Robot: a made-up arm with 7 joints. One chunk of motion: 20 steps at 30 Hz.
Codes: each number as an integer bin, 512 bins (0 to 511) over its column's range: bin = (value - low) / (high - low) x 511, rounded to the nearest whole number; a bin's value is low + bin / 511 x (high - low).
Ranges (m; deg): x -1.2..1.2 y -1.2..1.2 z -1.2..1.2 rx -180..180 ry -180..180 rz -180..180
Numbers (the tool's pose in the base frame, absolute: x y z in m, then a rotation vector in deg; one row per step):
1: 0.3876 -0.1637 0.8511 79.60 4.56 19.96
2: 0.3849 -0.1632 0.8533 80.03 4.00 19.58
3: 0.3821 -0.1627 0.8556 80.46 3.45 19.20
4: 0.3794 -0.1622 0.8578 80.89 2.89 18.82
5: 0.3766 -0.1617 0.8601 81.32 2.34 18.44
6: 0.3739 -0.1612 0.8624 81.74 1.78 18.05
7: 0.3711 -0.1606 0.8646 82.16 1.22 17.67
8: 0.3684 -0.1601 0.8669 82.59 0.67 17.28
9: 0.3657 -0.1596 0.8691 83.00 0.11 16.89
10: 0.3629 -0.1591 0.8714 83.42 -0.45 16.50
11: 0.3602 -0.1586 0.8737 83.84 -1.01 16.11
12: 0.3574 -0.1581 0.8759 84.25 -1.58 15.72
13: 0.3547 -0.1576 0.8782 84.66 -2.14 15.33
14: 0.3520 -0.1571 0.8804 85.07 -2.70 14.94
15: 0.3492 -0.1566 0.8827 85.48 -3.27 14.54
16: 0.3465 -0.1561 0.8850 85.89 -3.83 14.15
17: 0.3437 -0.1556 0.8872 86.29 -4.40 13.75
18: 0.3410 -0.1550 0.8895 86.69 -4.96 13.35
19: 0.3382 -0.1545 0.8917 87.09 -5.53 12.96
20: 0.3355 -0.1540 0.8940 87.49 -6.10 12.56
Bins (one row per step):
1: 338 221 437 368 262 284
2: 337 221 437 369 261 283
3: 337 221 438 370 260 283
4: 336 221 438 370 260 282
5: 336 221 439 371 259 282
6: 335 221 439 372 258 281
7: 335 221 440 372 257 281
8: 334 221 440 373 256 280
9: 333 222 441 373 256 279
10: 333 222 441 374 255 279
11: 332 222 442 375 254 278
12: 332 222 442 375 253 278
13: 331 222 442 376 252 277
14: 330 222 443 376 252 277
15: 330 222 443 377 251 276
16: 329 222 444 377 250 276
17: 329 222 444 378 249 275
18: 328 222 445 379 248 274
19: 328 223 445 379 248 274
20: 327 223 446 380 247 273

